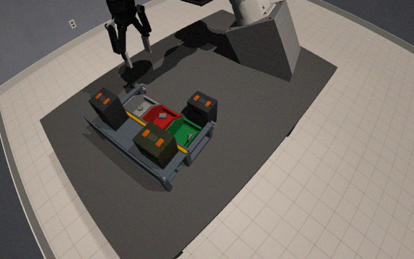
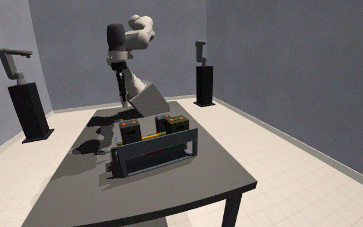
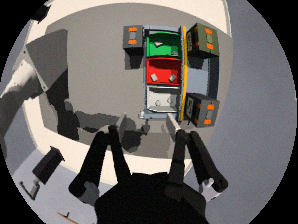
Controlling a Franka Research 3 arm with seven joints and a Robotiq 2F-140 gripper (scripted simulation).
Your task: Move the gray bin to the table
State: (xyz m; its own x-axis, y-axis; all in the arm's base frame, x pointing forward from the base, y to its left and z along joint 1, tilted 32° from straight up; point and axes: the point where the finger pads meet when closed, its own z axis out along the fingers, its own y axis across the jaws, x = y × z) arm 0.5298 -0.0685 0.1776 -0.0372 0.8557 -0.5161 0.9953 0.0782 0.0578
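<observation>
Now: hand 9 cm short of the gray open bin and 24 cm above it. Round my hand: red bin: 8 cm ahead, 12 cm to the left, 24 cm below; yellow rail: 13 cm ahead, 12 cm to the left, 18 cm below; olive case: 17 cm ahead, 23 cm to the left, 13 cm below.
</observation>
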